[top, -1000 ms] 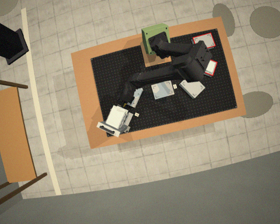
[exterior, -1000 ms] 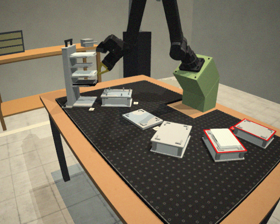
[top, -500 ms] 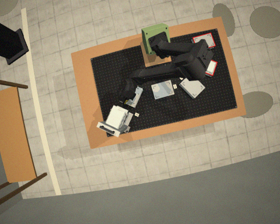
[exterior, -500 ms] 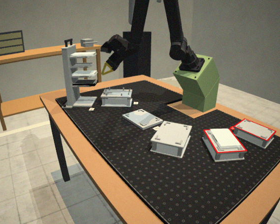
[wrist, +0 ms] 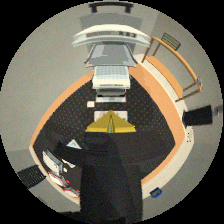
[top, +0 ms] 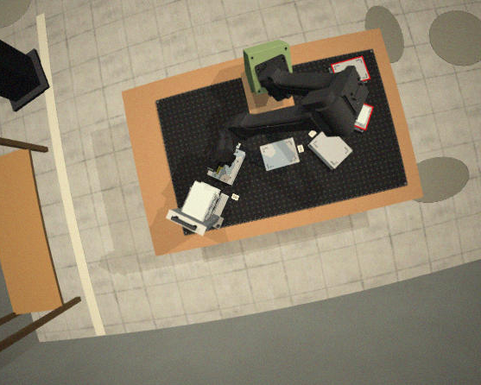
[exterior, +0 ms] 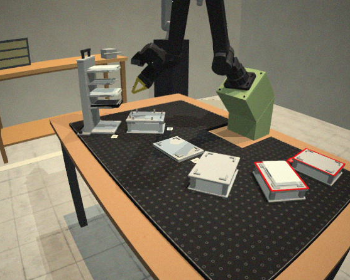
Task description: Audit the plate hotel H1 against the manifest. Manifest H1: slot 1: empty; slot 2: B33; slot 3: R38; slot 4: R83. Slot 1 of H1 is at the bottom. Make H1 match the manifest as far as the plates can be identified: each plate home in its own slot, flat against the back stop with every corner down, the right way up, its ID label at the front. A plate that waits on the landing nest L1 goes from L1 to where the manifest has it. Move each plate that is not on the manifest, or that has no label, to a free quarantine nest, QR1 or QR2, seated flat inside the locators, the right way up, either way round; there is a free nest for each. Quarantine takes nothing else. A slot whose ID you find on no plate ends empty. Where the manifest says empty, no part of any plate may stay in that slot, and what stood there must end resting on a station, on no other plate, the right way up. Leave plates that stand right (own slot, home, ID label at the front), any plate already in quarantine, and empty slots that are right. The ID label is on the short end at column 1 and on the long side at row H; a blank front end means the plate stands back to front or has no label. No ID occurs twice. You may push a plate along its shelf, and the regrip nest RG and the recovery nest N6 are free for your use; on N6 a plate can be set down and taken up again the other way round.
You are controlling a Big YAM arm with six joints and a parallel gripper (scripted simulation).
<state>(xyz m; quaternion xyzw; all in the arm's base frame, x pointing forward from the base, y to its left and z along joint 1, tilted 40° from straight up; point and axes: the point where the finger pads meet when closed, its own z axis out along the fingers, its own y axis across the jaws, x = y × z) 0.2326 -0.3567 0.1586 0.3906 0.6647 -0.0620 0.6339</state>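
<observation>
Right now the dark plate is 100 mm to the right of my hand, 80 mm ahead of it and 50 mm below it. The rest, counted from my hand: flat nest (280 mm to the left, 170 mm below, 40 mm ahead); then plate hotel H1 (160 mm to the right, 130 mm ahead, 10 mm below); then N6 tag (390 mm to the left, 170 mm below, 60 mm ahead).
</observation>
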